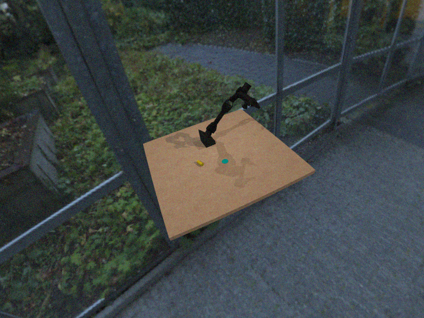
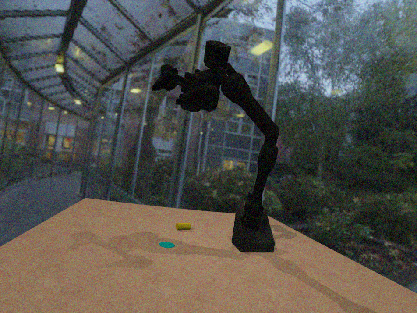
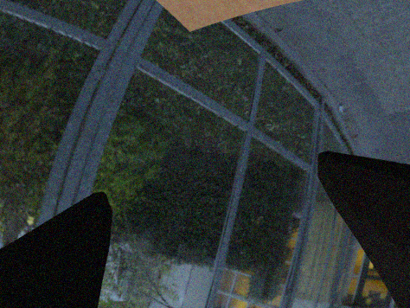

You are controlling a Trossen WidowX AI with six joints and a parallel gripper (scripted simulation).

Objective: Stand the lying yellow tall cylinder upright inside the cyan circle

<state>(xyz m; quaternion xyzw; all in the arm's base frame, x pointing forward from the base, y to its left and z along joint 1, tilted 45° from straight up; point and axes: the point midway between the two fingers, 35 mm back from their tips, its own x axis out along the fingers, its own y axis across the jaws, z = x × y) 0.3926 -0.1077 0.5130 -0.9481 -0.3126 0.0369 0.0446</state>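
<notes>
Now: the yellow tall cylinder 510 mm to the right of my gripper tip, 460 mm below it and 250 mm behind it. Also, from my gripper tip: cyan circle 480 mm below, 310 mm to the right, 130 mm behind.
</notes>
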